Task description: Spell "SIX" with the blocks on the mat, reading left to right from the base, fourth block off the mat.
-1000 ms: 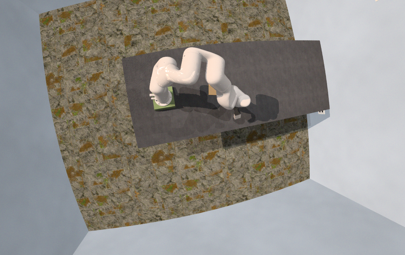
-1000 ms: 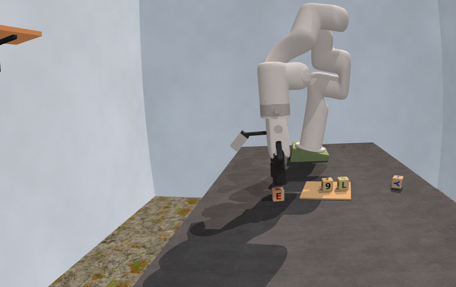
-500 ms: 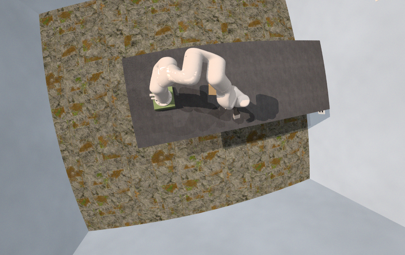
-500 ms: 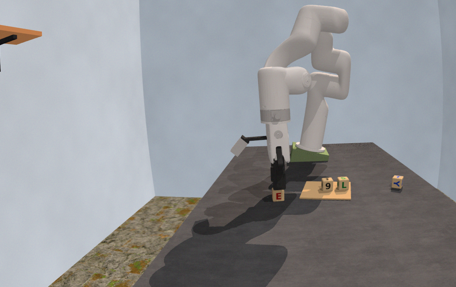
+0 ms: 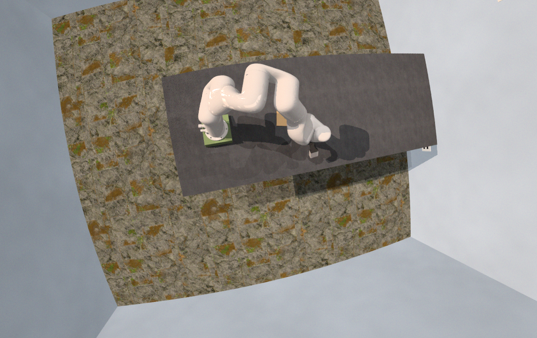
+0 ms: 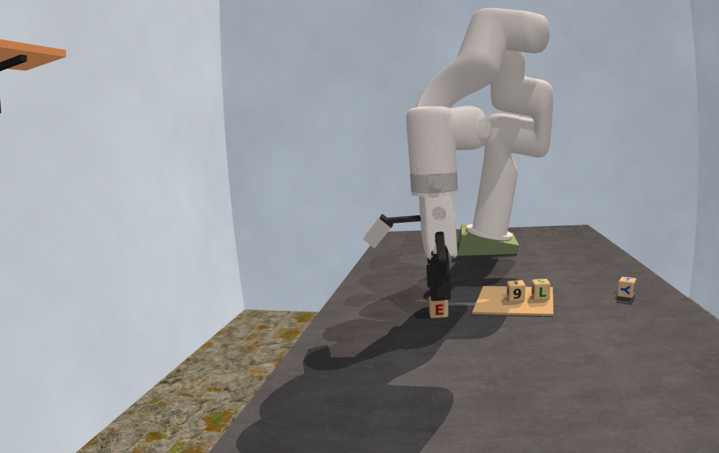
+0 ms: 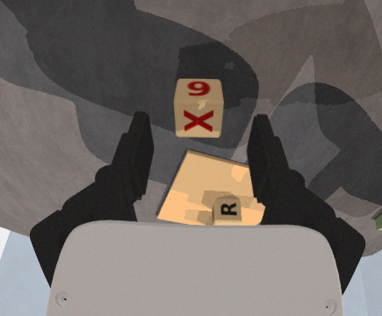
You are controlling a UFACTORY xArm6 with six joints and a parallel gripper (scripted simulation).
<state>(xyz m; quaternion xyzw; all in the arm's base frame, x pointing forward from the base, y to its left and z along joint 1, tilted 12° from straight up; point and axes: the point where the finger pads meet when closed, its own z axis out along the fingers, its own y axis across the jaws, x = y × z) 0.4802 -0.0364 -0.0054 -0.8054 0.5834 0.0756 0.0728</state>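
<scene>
Right now my hand is 4 cm above the X block. Also, from my hand: tan mat (8 cm behind, 13 cm to the left, 5 cm below); then S block (9 cm behind, 17 cm to the left, 4 cm below); then I block (8 cm behind, 13 cm to the left, 4 cm below).
</scene>
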